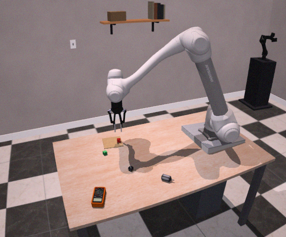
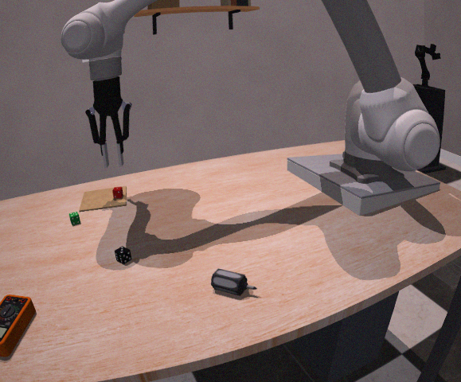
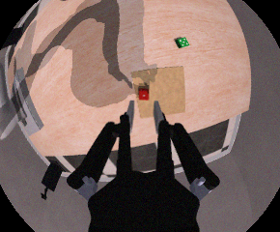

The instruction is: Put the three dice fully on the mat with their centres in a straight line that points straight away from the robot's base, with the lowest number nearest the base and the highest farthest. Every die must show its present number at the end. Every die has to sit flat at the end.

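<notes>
My hand is 340 mm to the right of the black die and 120 mm above it. From my hand the other things lie so: tan mat: 130 mm below, 50 mm ahead, 10 mm to the right; then red die: 110 mm below; then green die: 120 mm to the left, 120 mm below, 120 mm ahead.
</notes>
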